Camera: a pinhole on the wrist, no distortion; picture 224 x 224 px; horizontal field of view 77.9 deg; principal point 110.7 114.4 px. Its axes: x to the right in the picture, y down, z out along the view. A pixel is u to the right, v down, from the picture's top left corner.
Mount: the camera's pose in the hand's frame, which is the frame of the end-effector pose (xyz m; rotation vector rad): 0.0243 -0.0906 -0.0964 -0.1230 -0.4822 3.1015
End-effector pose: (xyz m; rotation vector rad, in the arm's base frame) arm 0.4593 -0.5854 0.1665 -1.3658 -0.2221 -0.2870
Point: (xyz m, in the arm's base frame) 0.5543 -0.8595 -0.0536
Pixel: behind the camera
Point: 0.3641 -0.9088 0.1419
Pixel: behind the camera
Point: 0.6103 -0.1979 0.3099
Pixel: 57 45
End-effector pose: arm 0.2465 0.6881 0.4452 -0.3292 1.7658 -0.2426
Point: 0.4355 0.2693 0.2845
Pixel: 10 177
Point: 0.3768 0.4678 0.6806
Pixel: 211 198
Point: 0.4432 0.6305 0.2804
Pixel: 45 30
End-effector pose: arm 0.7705 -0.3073 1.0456 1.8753 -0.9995 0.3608
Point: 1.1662 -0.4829 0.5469
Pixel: 100 194
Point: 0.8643 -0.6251 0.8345
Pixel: 81 83
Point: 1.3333 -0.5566 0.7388
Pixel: 25 213
